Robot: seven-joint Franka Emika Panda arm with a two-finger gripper.
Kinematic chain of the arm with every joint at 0, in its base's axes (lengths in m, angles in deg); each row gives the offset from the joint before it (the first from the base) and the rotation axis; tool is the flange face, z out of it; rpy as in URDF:
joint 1: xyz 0 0 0.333 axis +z
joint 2: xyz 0 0 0 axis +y
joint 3: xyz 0 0 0.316 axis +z
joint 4: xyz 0.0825 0 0 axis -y
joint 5: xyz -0.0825 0 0.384 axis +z
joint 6: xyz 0 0 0 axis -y
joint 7: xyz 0.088 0 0 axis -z
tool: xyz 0 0 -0.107 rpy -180 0 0
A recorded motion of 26 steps. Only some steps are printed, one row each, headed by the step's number.
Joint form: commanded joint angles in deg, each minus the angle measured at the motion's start. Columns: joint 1, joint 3, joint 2, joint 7, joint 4, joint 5, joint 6.
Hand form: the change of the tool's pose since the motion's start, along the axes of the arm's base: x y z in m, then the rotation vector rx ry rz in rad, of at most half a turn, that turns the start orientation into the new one. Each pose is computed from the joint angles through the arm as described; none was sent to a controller.
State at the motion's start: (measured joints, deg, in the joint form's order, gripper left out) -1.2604 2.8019 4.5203 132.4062 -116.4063 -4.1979 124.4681
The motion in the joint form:
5: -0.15 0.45 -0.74 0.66 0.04 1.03 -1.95
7: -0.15 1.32 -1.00 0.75 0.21 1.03 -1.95
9: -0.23 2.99 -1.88 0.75 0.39 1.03 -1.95
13: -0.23 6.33 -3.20 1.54 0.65 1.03 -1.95
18: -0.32 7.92 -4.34 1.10 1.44 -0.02 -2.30
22: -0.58 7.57 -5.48 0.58 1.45 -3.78 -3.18
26: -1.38 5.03 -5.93 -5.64 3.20 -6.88 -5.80
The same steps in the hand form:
5: -0.0045 0.0033 0.0045 0.0143 0.0202 -0.0172
7: -0.0045 0.0119 0.0085 0.0152 0.0128 -0.0035
9: -0.0062 0.0275 0.0188 0.0165 -0.0056 0.0243
13: -0.0110 0.0604 0.0340 0.0193 -0.0333 0.0691
18: -0.0134 0.0746 0.0512 0.0026 -0.0620 0.1111
22: -0.0160 0.0654 0.0611 -0.0611 -0.0719 0.1372
26: -0.0123 0.0293 0.0763 -0.1269 -0.0547 0.2023

